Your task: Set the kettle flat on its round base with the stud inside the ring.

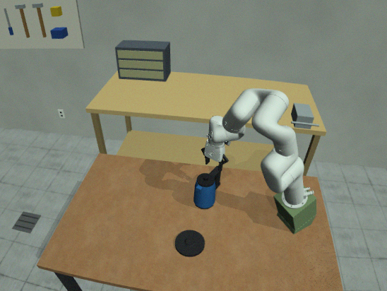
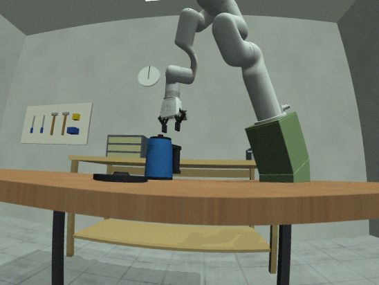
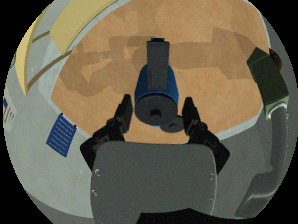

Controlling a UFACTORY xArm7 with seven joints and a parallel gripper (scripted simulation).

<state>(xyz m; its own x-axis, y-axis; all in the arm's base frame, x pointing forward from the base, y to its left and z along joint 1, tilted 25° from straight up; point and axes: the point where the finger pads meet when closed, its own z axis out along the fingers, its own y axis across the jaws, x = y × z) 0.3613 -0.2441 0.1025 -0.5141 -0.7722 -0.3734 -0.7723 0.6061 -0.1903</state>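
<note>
My hand is 14 cm above the blue kettle, 3 cm to the right of it and 2 cm short of it. Also, from my hand: round black base (34 cm to the left, 23 cm below, 11 cm ahead).
</note>
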